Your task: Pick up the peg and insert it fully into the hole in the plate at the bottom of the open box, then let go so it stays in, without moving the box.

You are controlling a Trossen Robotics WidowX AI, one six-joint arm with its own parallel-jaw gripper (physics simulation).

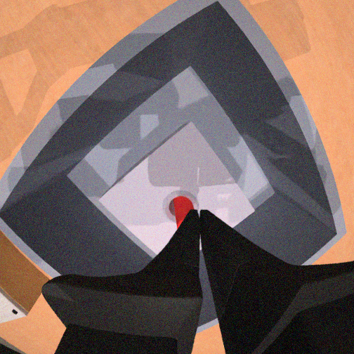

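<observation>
The red peg (183, 205) stands with its lower end in the hole (172, 207) of the pale plate (131, 202), at the bottom of the open grey box (227, 65). A dark crescent of the hole shows at the peg's left side. My gripper (197, 215) is shut, with a thin slit between its fingertips and no peg visible in it. The left finger covers the peg's upper part, so its top, its full height and any contact with the finger are hidden. How deep the peg sits cannot be told.
The box's dark walls surround the plate and gripper tips on several sides. A brown block (19, 270) with a white part (7, 306) lies outside the box at the lower left. The orange-tan table (330, 30) shows around the box.
</observation>
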